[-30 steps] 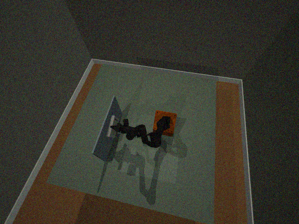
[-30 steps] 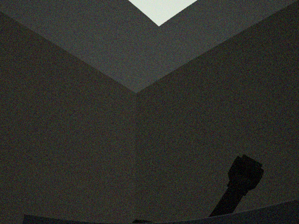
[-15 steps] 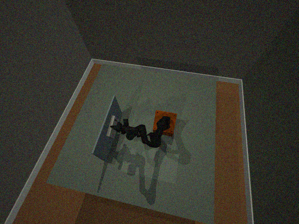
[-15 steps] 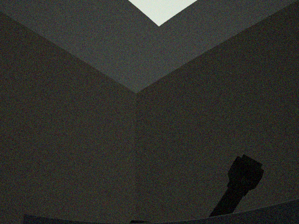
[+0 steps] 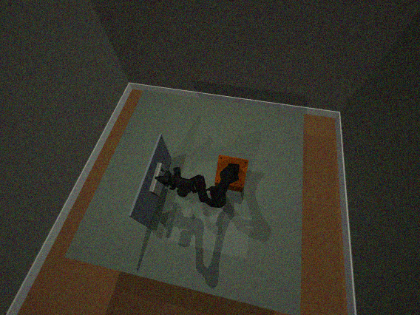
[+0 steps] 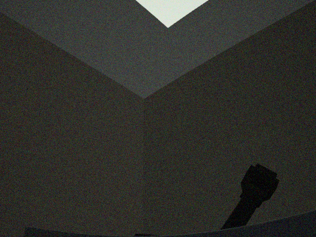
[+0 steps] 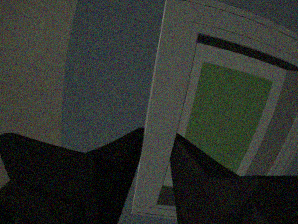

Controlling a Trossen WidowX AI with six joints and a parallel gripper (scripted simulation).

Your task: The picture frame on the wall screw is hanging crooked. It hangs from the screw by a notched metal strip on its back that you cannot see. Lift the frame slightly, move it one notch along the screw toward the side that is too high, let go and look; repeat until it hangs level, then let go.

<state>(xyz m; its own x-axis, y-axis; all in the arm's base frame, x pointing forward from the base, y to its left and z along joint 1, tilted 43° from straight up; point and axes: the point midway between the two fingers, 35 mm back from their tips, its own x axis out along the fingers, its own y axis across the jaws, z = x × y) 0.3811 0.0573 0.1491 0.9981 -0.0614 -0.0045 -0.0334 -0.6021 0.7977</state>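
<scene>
Right now my gripper tip is 1 cm short of the picture frame, 1 cm to the left of it and 5 cm above it. Round my gripper tip: wall panel (2 cm ahead, 6 cm below).
</scene>
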